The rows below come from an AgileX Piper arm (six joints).
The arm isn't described. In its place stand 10 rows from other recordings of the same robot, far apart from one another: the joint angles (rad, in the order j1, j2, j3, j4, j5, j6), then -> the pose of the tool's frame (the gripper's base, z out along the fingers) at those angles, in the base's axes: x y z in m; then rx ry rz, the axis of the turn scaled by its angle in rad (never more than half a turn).
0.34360 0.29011 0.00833 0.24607 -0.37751 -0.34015 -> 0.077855, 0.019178, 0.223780, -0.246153, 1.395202, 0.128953
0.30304 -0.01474 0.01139 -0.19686 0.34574 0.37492 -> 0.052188, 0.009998, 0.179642, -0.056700, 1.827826, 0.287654
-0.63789 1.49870 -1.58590 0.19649 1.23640 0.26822 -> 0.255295, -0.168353, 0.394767, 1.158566, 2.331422, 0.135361
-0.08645 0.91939 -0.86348 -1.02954 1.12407 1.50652 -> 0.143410, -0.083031, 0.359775, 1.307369, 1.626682, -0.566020
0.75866 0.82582 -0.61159 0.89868 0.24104 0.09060 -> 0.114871, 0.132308, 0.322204, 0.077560, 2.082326, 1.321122
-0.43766 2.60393 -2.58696 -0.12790 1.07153 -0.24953 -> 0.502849, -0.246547, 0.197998, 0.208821, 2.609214, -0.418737
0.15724 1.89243 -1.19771 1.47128 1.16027 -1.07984 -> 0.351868, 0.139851, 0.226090, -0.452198, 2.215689, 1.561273
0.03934 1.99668 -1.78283 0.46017 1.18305 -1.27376 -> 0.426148, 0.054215, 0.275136, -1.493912, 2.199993, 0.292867
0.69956 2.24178 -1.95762 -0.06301 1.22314 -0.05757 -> 0.362871, 0.298328, 0.202859, -1.124654, 2.759020, -0.015096
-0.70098 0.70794 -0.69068 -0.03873 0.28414 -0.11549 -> 0.112534, -0.096267, 0.356105, 0.502560, 1.757427, -0.618945
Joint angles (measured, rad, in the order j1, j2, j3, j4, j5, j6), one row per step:
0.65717 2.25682 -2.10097 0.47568 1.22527 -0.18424
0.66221 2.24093 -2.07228 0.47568 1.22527 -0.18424
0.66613 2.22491 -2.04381 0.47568 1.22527 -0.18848
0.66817 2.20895 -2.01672 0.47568 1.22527 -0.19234
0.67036 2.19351 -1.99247 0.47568 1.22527 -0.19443
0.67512 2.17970 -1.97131 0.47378 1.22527 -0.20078
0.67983 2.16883 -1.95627 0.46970 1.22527 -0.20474
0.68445 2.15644 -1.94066 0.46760 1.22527 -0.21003
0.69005 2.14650 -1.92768 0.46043 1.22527 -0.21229
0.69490 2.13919 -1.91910 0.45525 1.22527 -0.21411
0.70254 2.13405 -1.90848 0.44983 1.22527 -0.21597
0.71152 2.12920 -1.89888 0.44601 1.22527 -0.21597
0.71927 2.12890 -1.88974 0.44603 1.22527 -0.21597
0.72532 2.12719 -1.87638 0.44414 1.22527 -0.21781
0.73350 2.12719 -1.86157 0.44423 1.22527 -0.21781
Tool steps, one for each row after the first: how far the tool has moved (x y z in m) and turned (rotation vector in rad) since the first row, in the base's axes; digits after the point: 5 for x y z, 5 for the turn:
-0.00487 -0.00069 -0.00025 -0.00784 0.01011 0.00504
-0.00943 -0.00187 -0.00041 -0.01529 0.01778 0.01261
-0.01334 -0.00372 -0.00027 -0.02193 0.02461 0.01799
-0.01712 -0.00539 0.00037 -0.02723 0.03050 0.02199
-0.02132 -0.00607 0.00098 -0.03291 0.03191 0.03244
-0.02473 -0.00640 0.00177 -0.03850 0.03067 0.04100
-0.02839 -0.00683 0.00316 -0.04184 0.02923 0.05044
-0.03173 -0.00696 0.00392 -0.04926 0.02601 0.05878
-0.03436 -0.00678 0.00474 -0.05404 0.02283 0.06578
-0.03782 -0.00568 0.00400 -0.06162 0.02270 0.07571
-0.04169 -0.00401 0.00345 -0.06765 0.02379 0.08519
-0.04490 -0.00215 0.00112 -0.07324 0.03045 0.09310
-0.04793 -0.00137 -0.00178 -0.08193 0.03727 0.10120
-0.05174 0.00016 -0.00574 -0.09133 0.04853 0.10964

